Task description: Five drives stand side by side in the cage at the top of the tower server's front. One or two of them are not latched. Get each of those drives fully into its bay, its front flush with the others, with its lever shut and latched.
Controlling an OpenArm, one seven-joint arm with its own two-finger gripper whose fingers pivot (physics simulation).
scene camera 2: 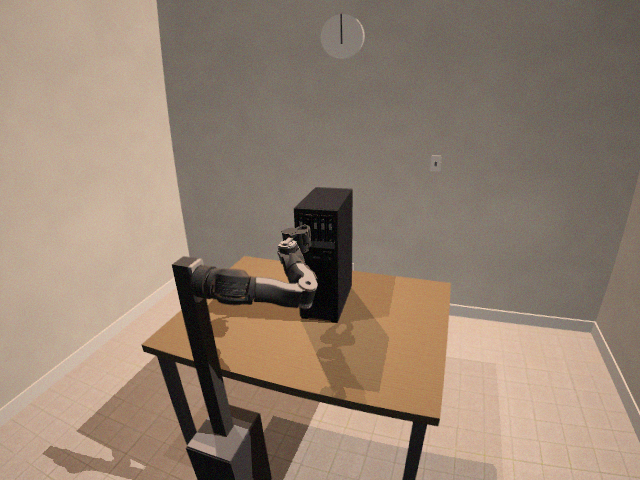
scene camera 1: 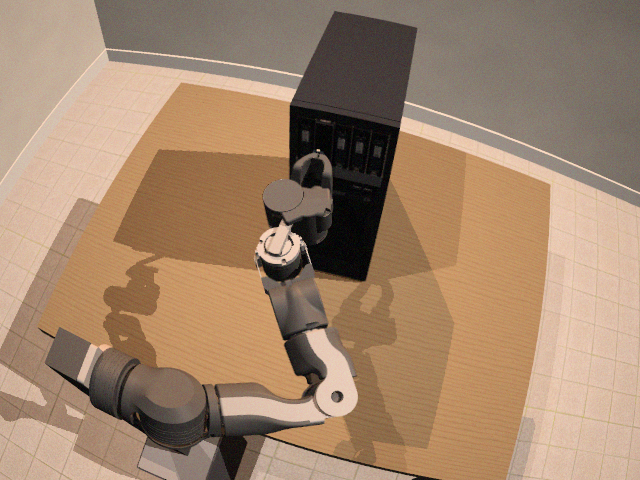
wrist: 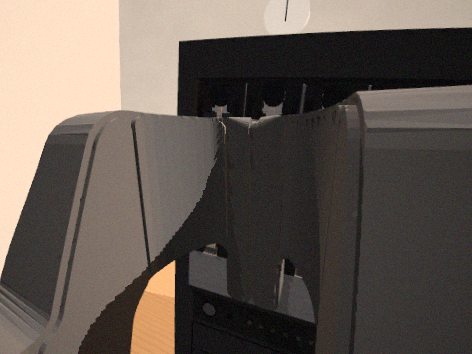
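The black tower server (scene camera 1: 356,67) (scene camera 2: 325,198) (wrist: 300,52) stands upright, with five drives side by side in its top cage. In scene camera 1, the first drive (scene camera 1: 305,135) and the three right ones (scene camera 1: 341,143) (scene camera 1: 359,147) (scene camera 1: 377,151) show pale patches. The second drive from the left (scene camera 1: 324,129) looks different: a dark face with a lighter top edge. My gripper (scene camera 1: 317,152) (scene camera 2: 306,227) (wrist: 262,208) is shut and empty, its tips at the lower part of this second drive. It hides the drive's lower front. Whether the tips touch its lever, and the lever's angle, I cannot tell.
The server stands on the wooden table (scene camera 1: 496,310) (scene camera 2: 413,330). My arm reaches it from the front left, from a black post (scene camera 2: 199,330) beside the table. The cage's upper frame (wrist: 300,52) lies above my fingers. A wall clock (scene camera 2: 341,36) hangs behind.
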